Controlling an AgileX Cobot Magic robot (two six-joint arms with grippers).
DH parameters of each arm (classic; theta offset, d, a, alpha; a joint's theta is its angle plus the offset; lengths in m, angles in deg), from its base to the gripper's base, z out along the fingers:
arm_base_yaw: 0 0.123 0 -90
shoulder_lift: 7.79 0 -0.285 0
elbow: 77.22 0 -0.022 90
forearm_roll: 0 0.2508 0 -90
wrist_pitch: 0 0 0.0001 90
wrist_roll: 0 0.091 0 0
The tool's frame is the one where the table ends.
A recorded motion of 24 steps. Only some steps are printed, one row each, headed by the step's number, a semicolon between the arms.
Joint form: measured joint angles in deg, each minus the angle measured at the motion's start. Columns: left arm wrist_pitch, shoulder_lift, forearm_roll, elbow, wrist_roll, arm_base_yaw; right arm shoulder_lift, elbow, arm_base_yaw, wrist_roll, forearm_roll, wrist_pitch.
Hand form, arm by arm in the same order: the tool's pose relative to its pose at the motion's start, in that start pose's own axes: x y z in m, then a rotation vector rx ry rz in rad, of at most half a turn. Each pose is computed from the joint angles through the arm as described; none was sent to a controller.
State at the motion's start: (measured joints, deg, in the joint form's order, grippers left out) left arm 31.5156 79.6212 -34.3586 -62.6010 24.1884 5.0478; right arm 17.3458 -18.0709 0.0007 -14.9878 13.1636 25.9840
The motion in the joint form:
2: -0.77 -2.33 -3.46 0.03 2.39 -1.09; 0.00 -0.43 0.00 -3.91 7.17 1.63
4: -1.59 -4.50 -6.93 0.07 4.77 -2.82; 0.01 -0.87 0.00 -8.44 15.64 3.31
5: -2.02 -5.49 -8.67 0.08 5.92 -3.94; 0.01 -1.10 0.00 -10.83 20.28 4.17
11: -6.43 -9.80 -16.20 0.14 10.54 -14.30; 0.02 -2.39 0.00 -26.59 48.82 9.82
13: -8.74 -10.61 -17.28 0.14 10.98 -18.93; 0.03 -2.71 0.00 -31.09 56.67 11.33
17: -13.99 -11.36 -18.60 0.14 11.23 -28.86; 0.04 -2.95 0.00 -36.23 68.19 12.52
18: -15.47 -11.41 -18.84 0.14 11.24 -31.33; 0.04 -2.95 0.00 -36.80 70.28 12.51
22: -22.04 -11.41 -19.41 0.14 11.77 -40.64; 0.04 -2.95 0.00 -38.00 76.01 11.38
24: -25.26 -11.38 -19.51 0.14 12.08 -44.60; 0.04 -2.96 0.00 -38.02 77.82 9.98
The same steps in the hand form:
2: -0.0050 -0.0121 -0.0124 0.0415 -0.0583 0.0131; -0.0015 0.0057 -0.0011 -0.0620 0.0033 0.0425
4: -0.0086 -0.0266 -0.0239 0.0909 -0.1115 0.0302; -0.0041 0.0125 -0.0028 -0.1381 -0.0023 0.0923
5: -0.0098 -0.0347 -0.0291 0.1189 -0.1356 0.0393; -0.0060 0.0163 -0.0039 -0.1807 -0.0093 0.1203
11: -0.0087 -0.0903 -0.0535 0.2976 -0.2452 0.1029; -0.0234 0.0385 -0.0152 -0.4565 -0.1041 0.2628
13: -0.0054 -0.1103 -0.0595 0.3559 -0.2698 0.1245; -0.0299 0.0434 -0.0196 -0.5308 -0.1492 0.2972
17: 0.0052 -0.1497 -0.0700 0.4705 -0.3038 0.1600; -0.0400 0.0477 -0.0257 -0.6222 -0.2267 0.3782
18: 0.0082 -0.1589 -0.0725 0.4967 -0.3116 0.1665; -0.0419 0.0480 -0.0267 -0.6352 -0.2410 0.4005
22: 0.0202 -0.1915 -0.0835 0.5838 -0.3533 0.1925; -0.0473 0.0468 -0.0285 -0.6533 -0.2856 0.4739
24: 0.0256 -0.2043 -0.0893 0.6167 -0.3767 0.2015; -0.0494 0.0449 -0.0283 -0.6429 -0.3039 0.5088

